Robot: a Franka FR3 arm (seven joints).
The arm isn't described. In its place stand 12 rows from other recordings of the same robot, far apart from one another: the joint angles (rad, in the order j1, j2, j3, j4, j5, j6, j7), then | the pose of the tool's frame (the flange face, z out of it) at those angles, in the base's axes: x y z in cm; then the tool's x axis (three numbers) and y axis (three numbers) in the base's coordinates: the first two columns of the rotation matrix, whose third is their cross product.
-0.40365, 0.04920, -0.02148, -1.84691, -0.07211, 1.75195, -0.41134 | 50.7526, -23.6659, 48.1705, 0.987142, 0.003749, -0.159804, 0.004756, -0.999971, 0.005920
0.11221, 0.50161, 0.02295, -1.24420, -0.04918, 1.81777, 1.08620 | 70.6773, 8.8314, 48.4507, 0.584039, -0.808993, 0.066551, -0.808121, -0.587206, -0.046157
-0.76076, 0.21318, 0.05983, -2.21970, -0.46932, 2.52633, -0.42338 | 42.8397, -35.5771, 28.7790, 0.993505, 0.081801, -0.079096, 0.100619, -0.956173, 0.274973
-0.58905, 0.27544, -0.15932, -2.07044, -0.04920, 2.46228, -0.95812 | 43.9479, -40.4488, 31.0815, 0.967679, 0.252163, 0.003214, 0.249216, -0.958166, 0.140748
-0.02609, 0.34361, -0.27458, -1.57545, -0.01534, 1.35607, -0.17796 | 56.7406, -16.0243, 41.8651, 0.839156, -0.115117, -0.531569, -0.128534, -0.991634, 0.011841
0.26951, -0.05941, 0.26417, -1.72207, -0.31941, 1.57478, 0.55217 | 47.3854, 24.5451, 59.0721, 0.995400, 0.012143, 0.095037, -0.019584, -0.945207, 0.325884
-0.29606, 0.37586, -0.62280, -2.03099, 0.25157, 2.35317, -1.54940 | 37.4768, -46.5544, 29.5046, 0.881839, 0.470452, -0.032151, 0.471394, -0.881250, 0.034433
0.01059, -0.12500, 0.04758, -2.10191, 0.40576, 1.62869, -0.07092 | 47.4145, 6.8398, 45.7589, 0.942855, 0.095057, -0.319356, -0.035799, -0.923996, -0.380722
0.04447, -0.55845, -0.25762, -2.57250, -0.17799, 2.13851, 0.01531 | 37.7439, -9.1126, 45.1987, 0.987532, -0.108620, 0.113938, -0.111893, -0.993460, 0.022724
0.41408, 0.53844, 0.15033, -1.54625, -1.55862, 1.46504, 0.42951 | 63.8855, 24.4268, 40.0615, 0.897956, 0.431715, -0.085422, 0.092431, 0.004763, 0.995708
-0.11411, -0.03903, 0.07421, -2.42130, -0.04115, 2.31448, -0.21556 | 47.4449, -1.9802, 31.7505, 0.976660, 0.201856, -0.073414, 0.203521, -0.978942, 0.015873
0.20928, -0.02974, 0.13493, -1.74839, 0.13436, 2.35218, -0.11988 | 56.3202, 20.5164, 64.2157, 0.745548, 0.296152, 0.597036, 0.408013, -0.911161, -0.057536
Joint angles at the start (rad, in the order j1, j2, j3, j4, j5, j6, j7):
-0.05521 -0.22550 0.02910 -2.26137 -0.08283 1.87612 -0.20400
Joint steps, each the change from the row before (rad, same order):
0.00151 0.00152 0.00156 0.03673 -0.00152 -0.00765 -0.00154
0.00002 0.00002 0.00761 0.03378 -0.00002 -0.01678 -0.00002
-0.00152 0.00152 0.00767 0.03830 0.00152 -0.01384 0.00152
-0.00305 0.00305 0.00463 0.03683 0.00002 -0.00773 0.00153
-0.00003 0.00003 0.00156 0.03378 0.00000 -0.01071 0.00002
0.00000 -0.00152 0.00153 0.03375 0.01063 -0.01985 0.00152
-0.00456 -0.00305 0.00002 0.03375 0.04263 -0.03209 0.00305
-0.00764 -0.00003 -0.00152 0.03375 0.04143 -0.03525 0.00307
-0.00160 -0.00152 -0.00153 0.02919 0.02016 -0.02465 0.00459
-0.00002 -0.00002 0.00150 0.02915 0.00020 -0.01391 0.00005
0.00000 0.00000 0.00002 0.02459 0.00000 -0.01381 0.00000
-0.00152 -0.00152 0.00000 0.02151 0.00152 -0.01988 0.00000
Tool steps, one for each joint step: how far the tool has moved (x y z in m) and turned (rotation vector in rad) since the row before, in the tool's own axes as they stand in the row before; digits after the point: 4 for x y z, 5 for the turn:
0.0044 0.0010 -0.0164 -0.00863 0.02646 -0.00214
0.0032 -0.0017 -0.0150 -0.00691 0.01631 -0.00445
0.0040 -0.0009 -0.0167 -0.00630 0.02240 -0.00087
0.0041 0.0014 -0.0157 -0.00691 0.02512 0.00281
0.0027 0.0012 -0.0153 -0.00573 0.02234 0.00125
0.0014 0.0000 -0.0152 0.00594 0.01695 0.00523
-0.0005 -0.0004 -0.0147 0.03954 0.01246 0.01845
-0.0008 0.0011 -0.0130 0.04079 0.00645 0.01985
-0.0005 -0.0006 -0.0126 0.01882 0.00988 0.01002
0.0008 -0.0011 -0.0127 -0.00291 0.01492 -0.00229
0.0002 -0.0004 -0.0106 -0.00195 0.01059 -0.00081
-0.0012 0.0000 -0.0093 0.00087 0.00339 0.00093

